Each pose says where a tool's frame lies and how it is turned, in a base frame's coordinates. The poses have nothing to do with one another.
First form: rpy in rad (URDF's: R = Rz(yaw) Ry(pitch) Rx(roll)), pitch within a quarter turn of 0, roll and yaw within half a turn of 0; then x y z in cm.
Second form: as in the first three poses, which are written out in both.
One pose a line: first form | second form
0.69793 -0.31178 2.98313 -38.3 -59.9 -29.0 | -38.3 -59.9 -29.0 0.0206 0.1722 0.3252 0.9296
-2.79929 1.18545 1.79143 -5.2 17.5 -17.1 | -5.2 17.5 -17.1 0.3414 0.5851 0.5786 -0.4543
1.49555 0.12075 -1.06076 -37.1 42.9 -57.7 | -37.1 42.9 -57.7 0.6106 0.6079 -0.3052 -0.4056
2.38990 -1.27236 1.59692 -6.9 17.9 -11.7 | -6.9 17.9 -11.7 0.1898 -0.6783 -0.3838 -0.5971
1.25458 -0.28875 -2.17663 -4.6 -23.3 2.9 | -4.6 -23.3 2.9 0.4465 0.1663 -0.5686 -0.6706
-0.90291 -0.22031 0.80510 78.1 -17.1 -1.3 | 78.1 -17.1 -1.3 0.8417 -0.3602 -0.2609 0.3063
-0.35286 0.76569 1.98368 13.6 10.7 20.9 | 13.6 10.7 20.9 0.4448 -0.3969 0.0649 0.8003
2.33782 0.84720 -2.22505 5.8 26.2 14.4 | 5.8 26.2 14.4 0.1815 -0.5154 0.6813 0.4871
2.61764 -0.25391 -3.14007 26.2 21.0 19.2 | 26.2 21.0 19.2 0.1225 -0.0321 -0.9581 -0.2568
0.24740 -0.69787 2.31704 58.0 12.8 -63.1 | 58.0 12.8 -63.1 0.3350 0.3573 -0.0297 0.8713
